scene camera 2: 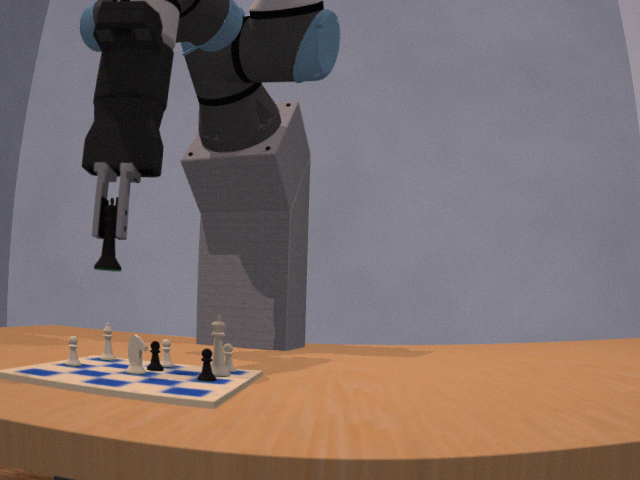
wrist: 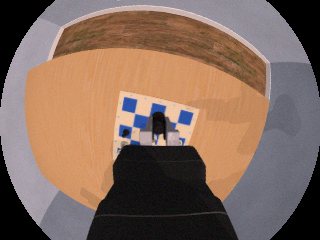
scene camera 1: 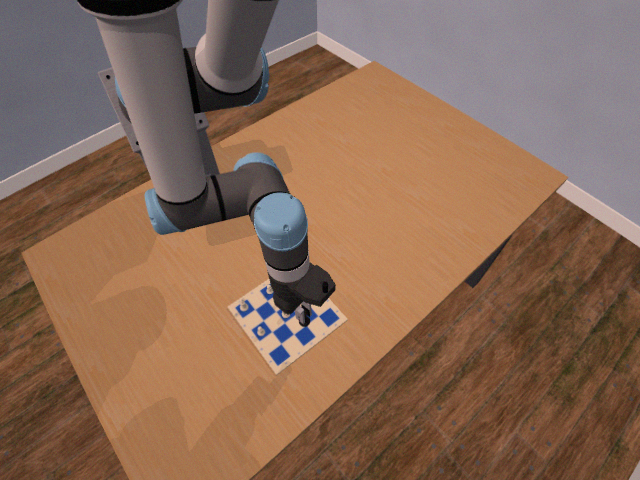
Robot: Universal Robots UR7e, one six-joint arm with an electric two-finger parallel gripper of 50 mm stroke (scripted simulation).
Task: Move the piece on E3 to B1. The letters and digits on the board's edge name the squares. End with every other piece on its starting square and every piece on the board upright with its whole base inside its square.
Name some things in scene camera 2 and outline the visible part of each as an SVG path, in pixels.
My gripper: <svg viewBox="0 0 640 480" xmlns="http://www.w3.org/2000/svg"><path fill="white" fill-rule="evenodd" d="M153 51L135 48L118 49L106 53L100 59L93 99L94 122L85 138L82 167L89 174L97 176L92 236L98 239L104 239L106 227L103 221L106 218L104 207L109 205L107 200L109 182L117 182L117 177L120 177L119 194L116 197L113 237L118 240L127 240L131 183L140 183L141 177L159 177L161 175L164 147L159 128L167 107L172 64L165 56Z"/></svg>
A black piece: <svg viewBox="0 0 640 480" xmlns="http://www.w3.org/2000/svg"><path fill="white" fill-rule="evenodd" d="M111 198L111 205L104 207L106 218L103 221L106 227L102 254L94 265L94 269L121 271L121 266L115 257L115 237L113 237L115 205L113 205L114 198Z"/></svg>
